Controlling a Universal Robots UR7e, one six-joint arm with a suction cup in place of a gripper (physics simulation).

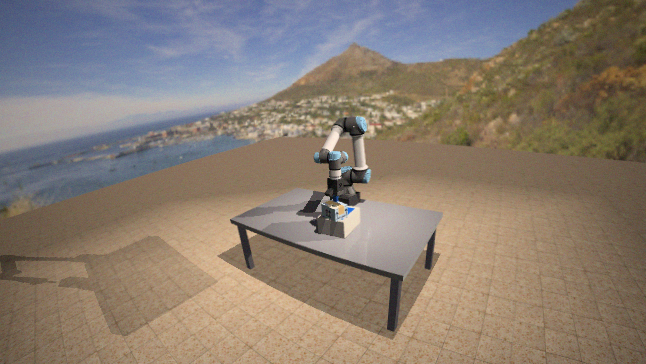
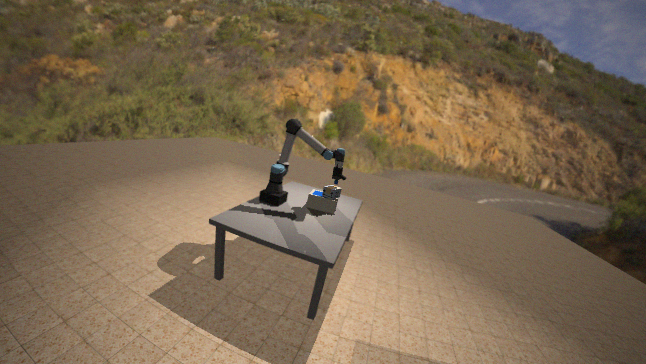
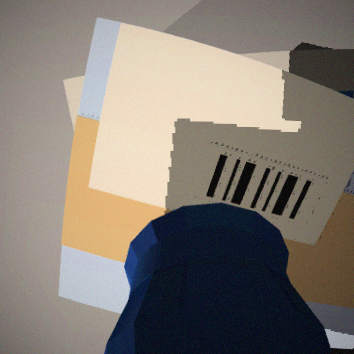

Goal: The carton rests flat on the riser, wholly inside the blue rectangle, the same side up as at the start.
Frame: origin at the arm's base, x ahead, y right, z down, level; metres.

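Where they show: end effector, tool point: [image 1: 335, 200] [image 2: 335, 183] [image 3: 209, 274]; arm's base, origin of the base link: [image 1: 346, 193] [image 2: 274, 191].
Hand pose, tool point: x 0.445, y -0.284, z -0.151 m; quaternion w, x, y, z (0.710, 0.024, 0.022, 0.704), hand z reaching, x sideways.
Note:
Each offset is from my tool point to the top centre of the thing. "*": to the spot under its first point. Level surfaces: height alone.
The carton @[dx -0.011, dy +0.027, dz +0.032 m] [image 1: 334, 210] [image 2: 332, 191] [image 3: 158, 105] rests flat on the beige riser @[dx -0.070, dy +0.042, dz +0.117 m] [image 1: 347, 224] [image 2: 320, 204] [image 3: 69, 92], with its barcode label @[* dx +0.010, dy +0.017, dz +0.031 m] [image 3: 260, 182] facing up. A strip of the blue rectangle @[dx -0.070, dy +0.042, dz +0.117 m] [image 1: 350, 211] [image 2: 317, 193] [image 3: 348, 94] shows beside the carton. The carton hides the rest of the rectangle, so I cannot tell whether it lies wholly inside. My blue suction cup [image 1: 335, 198] [image 2: 337, 182] [image 3: 218, 281] hangs just above the carton's top, apart from it, and holds nothing.
The riser stands on a grey table @[dz +0.237 m] [image 1: 397, 244] [image 2: 289, 230] [image 3: 28, 175] close to the arm's base [image 1: 350, 196] [image 2: 272, 196]. Around the table lies a tiled floor.

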